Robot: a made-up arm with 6 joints. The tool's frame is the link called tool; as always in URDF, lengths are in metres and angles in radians. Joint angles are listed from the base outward. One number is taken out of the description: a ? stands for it. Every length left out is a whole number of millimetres.
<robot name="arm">
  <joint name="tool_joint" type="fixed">
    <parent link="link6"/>
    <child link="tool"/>
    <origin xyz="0 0 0" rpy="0 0 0"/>
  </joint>
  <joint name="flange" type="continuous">
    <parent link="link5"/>
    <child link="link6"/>
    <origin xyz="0 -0.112 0" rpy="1.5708 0 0"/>
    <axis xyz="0 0 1"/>
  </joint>
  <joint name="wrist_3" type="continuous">
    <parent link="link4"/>
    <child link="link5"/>
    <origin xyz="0 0 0" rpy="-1.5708 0 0"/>
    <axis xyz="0 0 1"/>
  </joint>
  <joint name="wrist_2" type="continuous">
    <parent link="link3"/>
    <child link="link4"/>
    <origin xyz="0.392 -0.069 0" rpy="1.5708 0 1.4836"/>
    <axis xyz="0 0 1"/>
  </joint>
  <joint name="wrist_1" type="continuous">
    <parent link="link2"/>
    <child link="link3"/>
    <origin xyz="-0.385 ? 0"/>
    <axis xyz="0 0 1"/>
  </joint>
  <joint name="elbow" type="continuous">
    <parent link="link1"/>
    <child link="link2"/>
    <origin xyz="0 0 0" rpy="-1.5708 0 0"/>
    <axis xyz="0 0 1"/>
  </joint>
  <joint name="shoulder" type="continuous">
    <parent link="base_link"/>
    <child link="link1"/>
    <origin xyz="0 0 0.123"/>
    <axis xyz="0 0 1"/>
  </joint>
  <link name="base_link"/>
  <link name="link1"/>
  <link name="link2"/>
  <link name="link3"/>
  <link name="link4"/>
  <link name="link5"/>
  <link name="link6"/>
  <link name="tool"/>
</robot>
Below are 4 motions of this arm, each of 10 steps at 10 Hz.
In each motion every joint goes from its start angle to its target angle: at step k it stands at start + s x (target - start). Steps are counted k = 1, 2, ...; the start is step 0. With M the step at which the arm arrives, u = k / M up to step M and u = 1 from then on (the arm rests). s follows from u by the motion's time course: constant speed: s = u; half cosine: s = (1 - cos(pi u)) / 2; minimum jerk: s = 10 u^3 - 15 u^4 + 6 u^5.
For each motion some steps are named. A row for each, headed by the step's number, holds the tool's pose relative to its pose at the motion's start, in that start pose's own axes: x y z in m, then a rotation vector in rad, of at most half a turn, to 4 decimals.
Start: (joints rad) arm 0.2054 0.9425 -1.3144 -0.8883 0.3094 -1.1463
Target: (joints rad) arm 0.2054 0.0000 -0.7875 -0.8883 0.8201 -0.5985
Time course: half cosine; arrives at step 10
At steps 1, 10:
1: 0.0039 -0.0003 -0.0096 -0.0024 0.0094 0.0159
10: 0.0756 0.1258 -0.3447 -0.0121 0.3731 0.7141

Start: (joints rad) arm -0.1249 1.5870 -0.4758 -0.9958 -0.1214 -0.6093
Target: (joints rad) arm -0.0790 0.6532 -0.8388 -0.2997 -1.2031 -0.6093
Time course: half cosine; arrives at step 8
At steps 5, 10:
5: -0.0727 -0.1897 -0.3741 1.4358 -0.6906 0.1003
10: -0.0813 -0.1153 -0.5888 2.0884 -1.0558 -0.0139

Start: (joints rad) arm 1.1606 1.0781 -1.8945 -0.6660 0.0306 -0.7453
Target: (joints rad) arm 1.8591 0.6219 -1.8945 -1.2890 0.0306 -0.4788
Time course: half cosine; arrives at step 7
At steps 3, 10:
3: -0.0203 -0.1165 -0.0782 0.1622 -0.1634 0.0903
10: 0.0996 -0.2516 -0.2052 0.4361 -0.2878 0.2952

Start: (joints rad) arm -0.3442 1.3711 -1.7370 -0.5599 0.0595 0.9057
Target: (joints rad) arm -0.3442 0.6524 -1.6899 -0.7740 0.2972 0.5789
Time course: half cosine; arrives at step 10
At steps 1, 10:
1: -0.0096 0.0028 -0.0074 -0.0007 -0.0121 -0.0127
10: -0.2756 0.0652 -0.4081 0.1275 -0.5208 -0.4468

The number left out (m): -0.053
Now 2 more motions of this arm.
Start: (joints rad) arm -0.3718 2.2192 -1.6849 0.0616 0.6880 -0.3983
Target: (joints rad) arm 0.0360 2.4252 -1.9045 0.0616 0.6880 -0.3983
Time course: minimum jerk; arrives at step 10
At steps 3, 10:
3: -0.0192 0.0423 0.0128 -0.0265 -0.0096 -0.0603
10: -0.0707 0.2875 0.0586 -0.1647 -0.0592 -0.3686

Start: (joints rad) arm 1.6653 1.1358 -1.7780 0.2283 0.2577 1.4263
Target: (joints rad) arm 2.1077 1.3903 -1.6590 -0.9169 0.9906 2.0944
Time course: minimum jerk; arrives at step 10
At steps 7, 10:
7: 0.0682 -0.2160 0.0568 0.7642 -0.1734 -0.3269
10: 0.0847 -0.2432 0.0569 0.8170 -0.2727 -0.4236

